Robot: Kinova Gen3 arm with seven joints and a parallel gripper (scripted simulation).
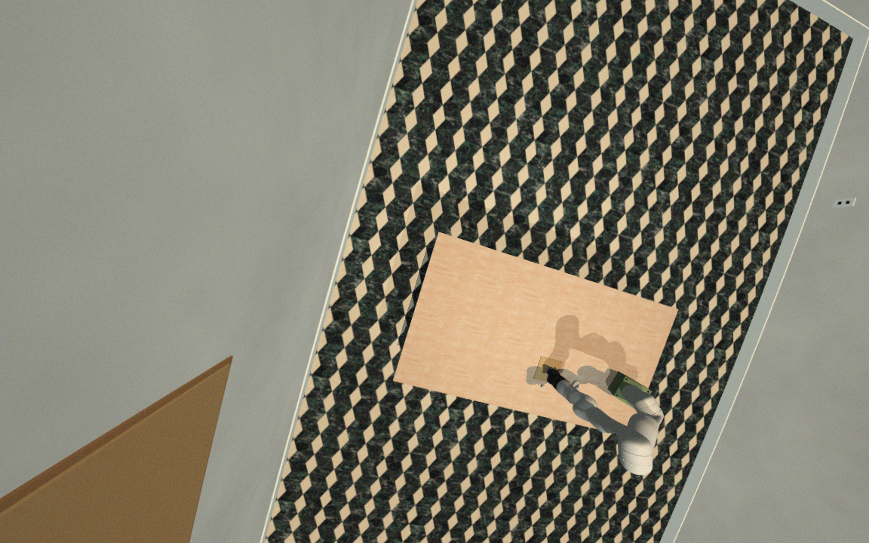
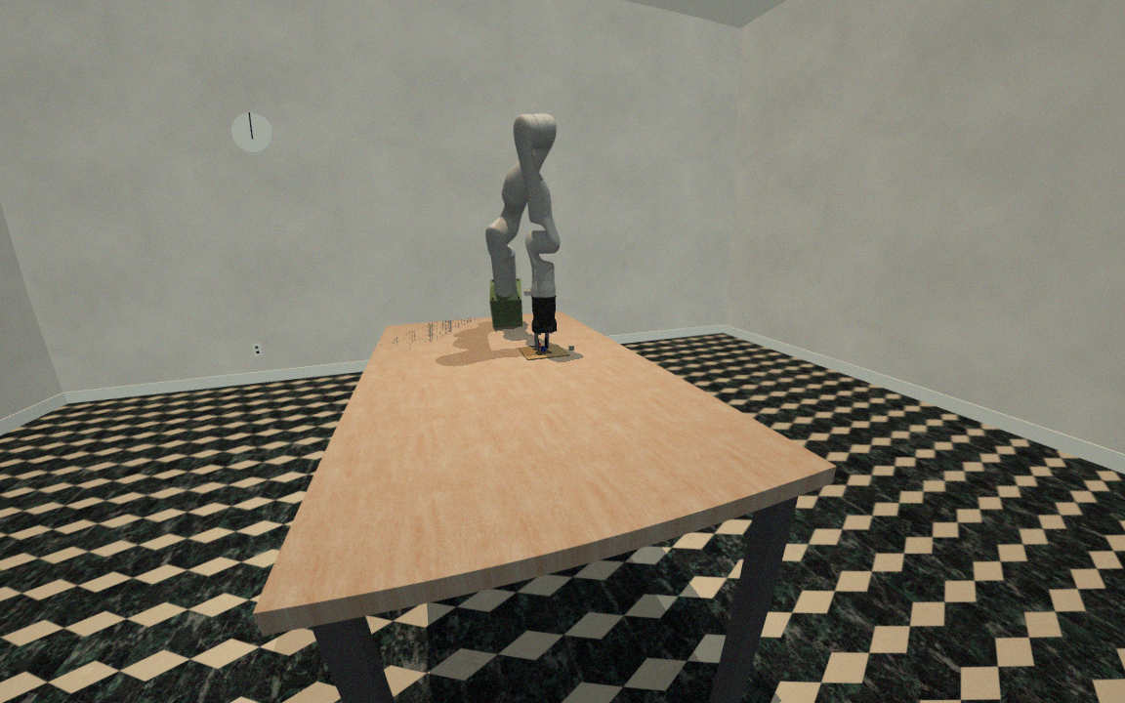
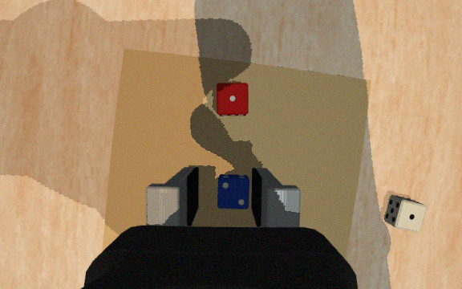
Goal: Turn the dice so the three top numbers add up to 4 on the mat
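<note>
Right now my hand is 2 cm above the blue die. Also, from my hand: tan mat 3 cm below; red die 5 cm behind, 2 cm below; white die 1 cm ahead, 10 cm to the left, 2 cm below.
</note>
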